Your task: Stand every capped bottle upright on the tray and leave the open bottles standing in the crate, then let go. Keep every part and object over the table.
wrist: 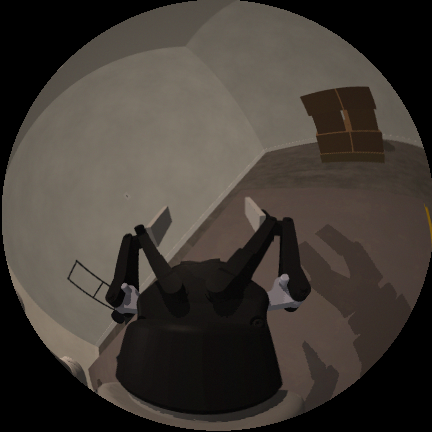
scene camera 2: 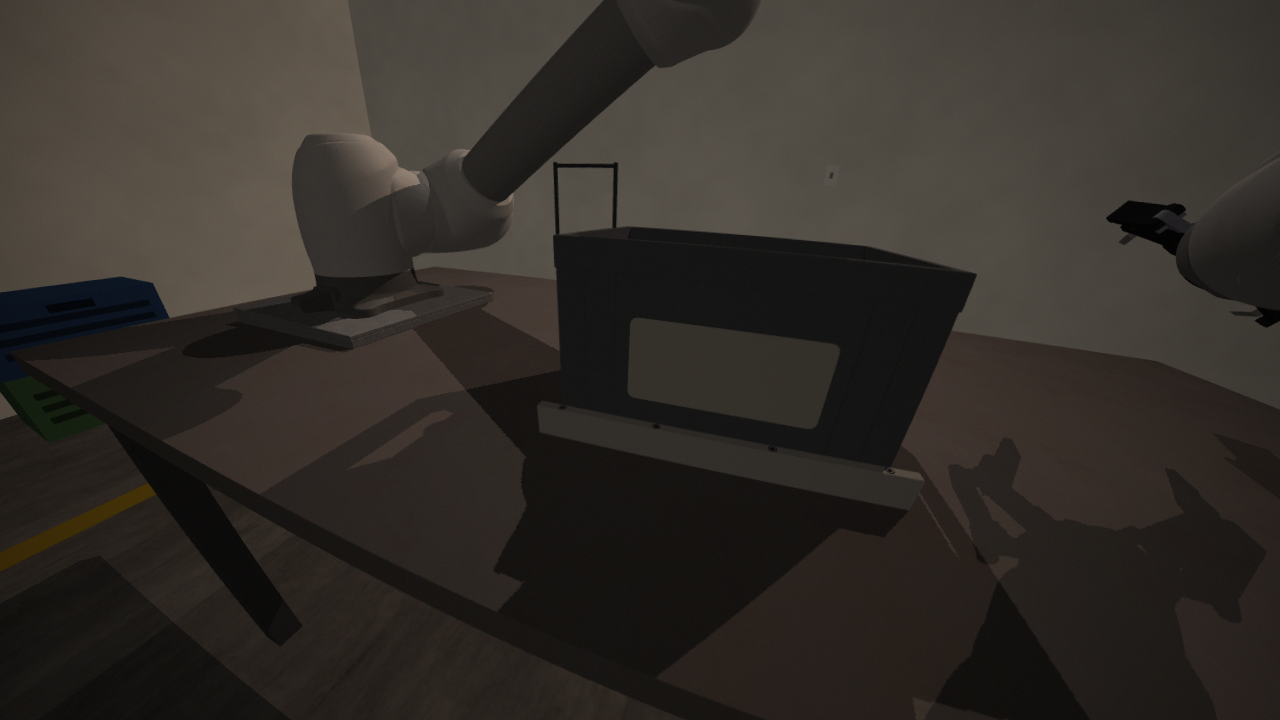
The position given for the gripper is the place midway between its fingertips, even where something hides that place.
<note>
In view: the gripper [scene camera 2: 1188, 267] and a pale rail [scene camera 2: 865, 482].
The gripper is seen too in the wrist view [wrist: 206, 209].
</note>
